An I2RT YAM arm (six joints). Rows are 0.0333 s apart.
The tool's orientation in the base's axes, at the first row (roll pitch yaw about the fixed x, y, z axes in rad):
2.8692 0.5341 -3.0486
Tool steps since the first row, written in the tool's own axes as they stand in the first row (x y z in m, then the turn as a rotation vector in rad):
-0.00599 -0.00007 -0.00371 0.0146 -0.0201 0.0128
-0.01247 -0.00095 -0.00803 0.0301 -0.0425 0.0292
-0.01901 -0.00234 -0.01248 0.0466 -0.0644 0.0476
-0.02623 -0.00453 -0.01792 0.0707 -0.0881 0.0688
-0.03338 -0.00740 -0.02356 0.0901 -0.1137 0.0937
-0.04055 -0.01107 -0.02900 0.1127 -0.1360 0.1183
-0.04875 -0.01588 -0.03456 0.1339 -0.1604 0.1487
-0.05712 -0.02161 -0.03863 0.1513 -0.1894 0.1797
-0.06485 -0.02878 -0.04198 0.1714 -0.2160 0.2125
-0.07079 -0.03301 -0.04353 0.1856 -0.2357 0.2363
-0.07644 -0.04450 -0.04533 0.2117 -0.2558 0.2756
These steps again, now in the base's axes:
0.00343 -0.00075 0.00611 -0.0020 -0.0162 -0.0227
0.00718 -0.00242 0.01278 -0.0027 -0.0335 -0.0494
0.01104 -0.00461 0.01948 -0.0033 -0.0497 -0.0781
0.01520 -0.00781 0.02716 -0.0088 -0.0675 -0.1134
0.01936 -0.01172 0.03481 -0.0081 -0.0854 -0.1499
0.02382 -0.01632 0.04212 -0.0111 -0.1006 -0.1869
0.02936 -0.02196 0.04979 -0.0097 -0.1159 -0.2286
0.03594 -0.02799 0.05610 -0.0037 -0.1350 -0.2699
0.04263 -0.03521 0.06115 0.0003 -0.1515 -0.3134
0.04796 -0.03922 0.06448 0.0036 -0.1638 -0.3450
0.05456 -0.05021 0.06619 0.0040 -0.1726 -0.3955

